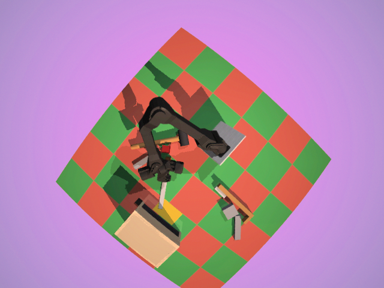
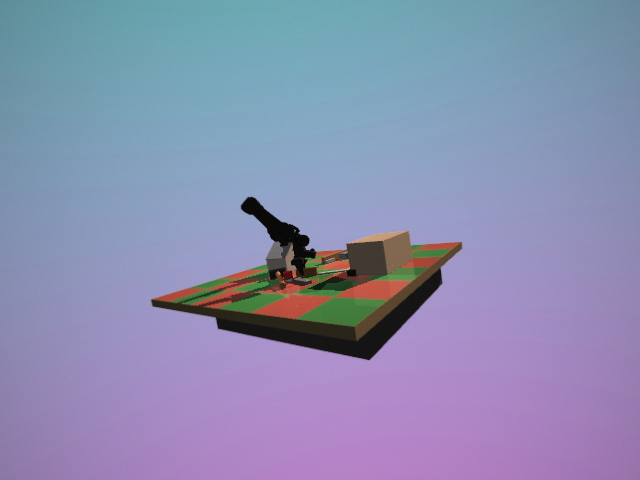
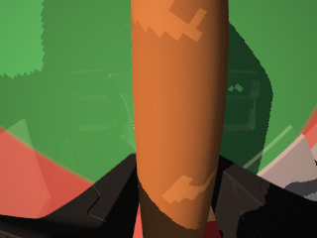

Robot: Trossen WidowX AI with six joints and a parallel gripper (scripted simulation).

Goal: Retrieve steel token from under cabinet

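My gripper tip is 50 mm past the red cube, 60 mm to the left of it and 10 mm below it. Round my gripper tip: grey t-shaped tool 60 mm ahead, 100 mm to the right; then grey token 290 mm ahead, 160 mm to the left; then pale bar 90 mm behind, 330 mm to the left.
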